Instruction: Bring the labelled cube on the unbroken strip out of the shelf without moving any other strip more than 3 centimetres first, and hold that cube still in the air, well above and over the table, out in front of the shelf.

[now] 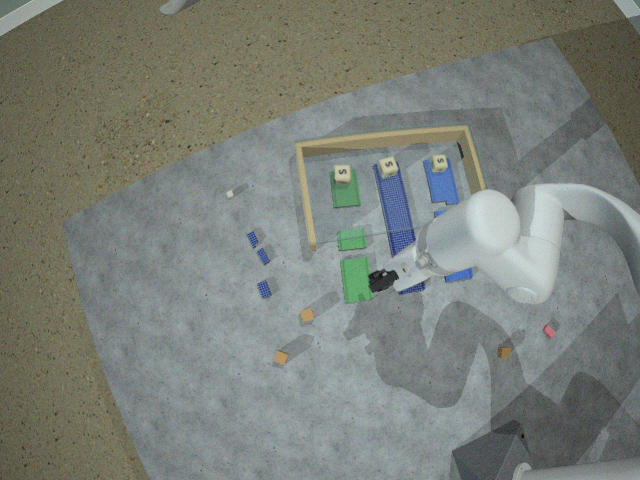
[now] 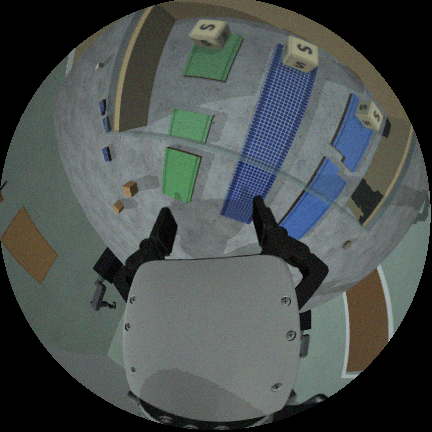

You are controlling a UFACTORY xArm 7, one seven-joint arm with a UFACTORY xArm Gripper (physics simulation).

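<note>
A blue gridded strip (image 1: 397, 211) (image 2: 277, 115) runs unbroken out of the shelf's open front. A cream cube marked S (image 1: 388, 166) (image 2: 301, 53) sits on its back end. The green strip (image 1: 348, 195) (image 2: 207, 62) lies in separate pieces, with an S cube (image 1: 342, 174) (image 2: 210, 34) at its back. The plain blue strip (image 1: 443, 186) (image 2: 354, 137) has gaps and bears another S cube (image 1: 438, 162) (image 2: 370, 115). My gripper (image 1: 381, 280) (image 2: 211, 211) is open and empty, in front of the shelf, above the table near the front ends of the green and gridded strips.
The shelf (image 1: 306, 201) (image 2: 137, 70) has wooden side and back walls and a see-through top. Small blue gridded pieces (image 1: 263, 256) (image 2: 106, 124) and orange blocks (image 1: 307, 315) (image 2: 130, 188) lie to the left. A pink block (image 1: 549, 331) and a brown block (image 1: 504, 352) lie at the right.
</note>
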